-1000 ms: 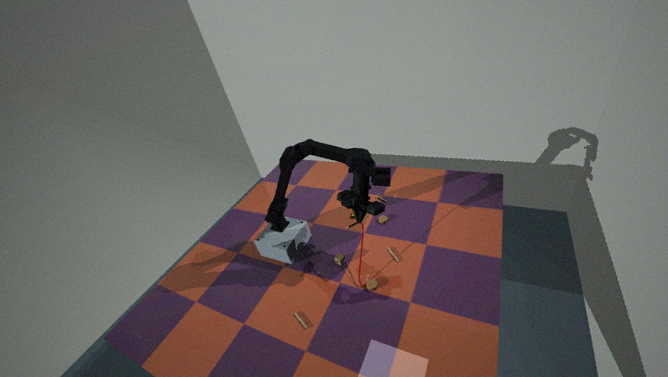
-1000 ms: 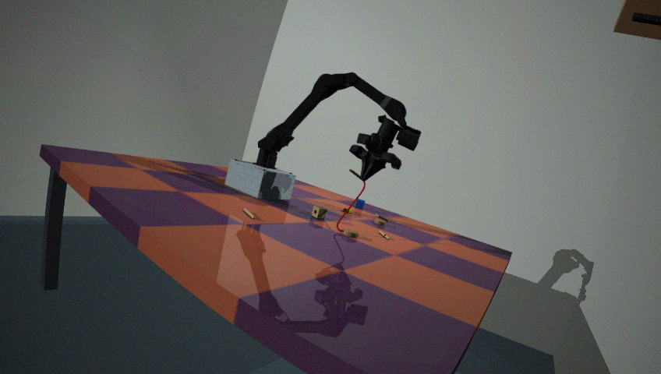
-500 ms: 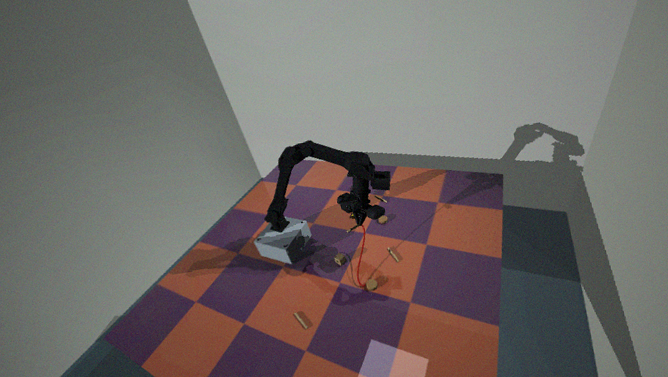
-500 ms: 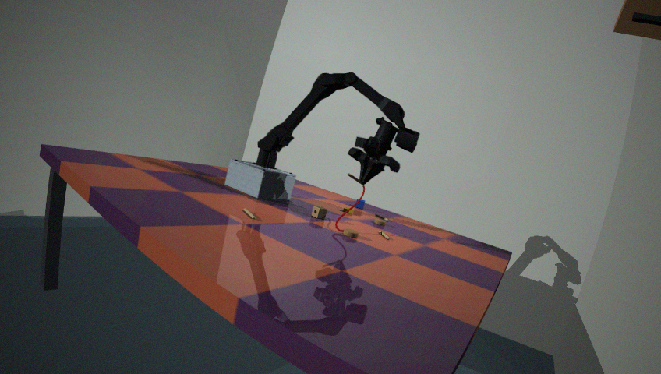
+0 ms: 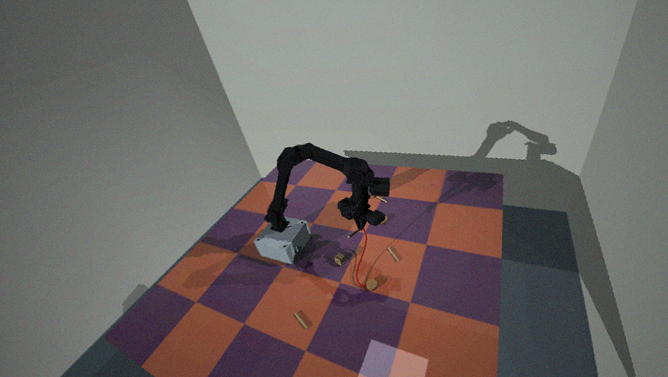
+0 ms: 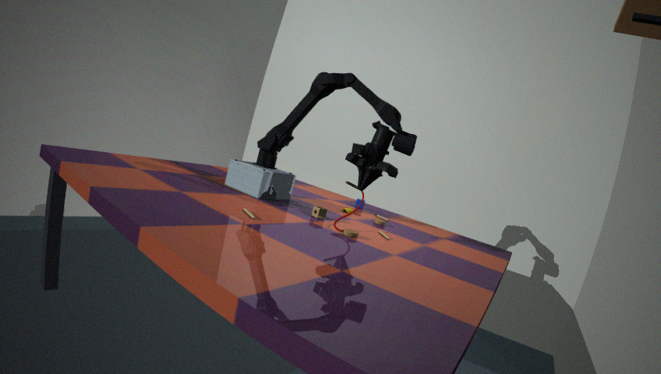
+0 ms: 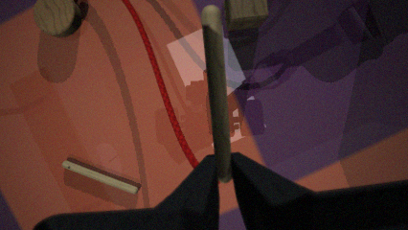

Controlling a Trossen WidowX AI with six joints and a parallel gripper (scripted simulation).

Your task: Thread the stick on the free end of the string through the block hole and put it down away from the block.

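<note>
The wooden block is 6 cm behind my gripper tip, 9 cm to the right of it and 9 cm below it. The rest, counted from my gripper tip: yellow piece 12 cm behind, 17 cm to the left, 10 cm below; thin wooden stick 1 cm to the right; blue cube 20 cm behind, 37 cm to the left, 9 cm below.
</note>
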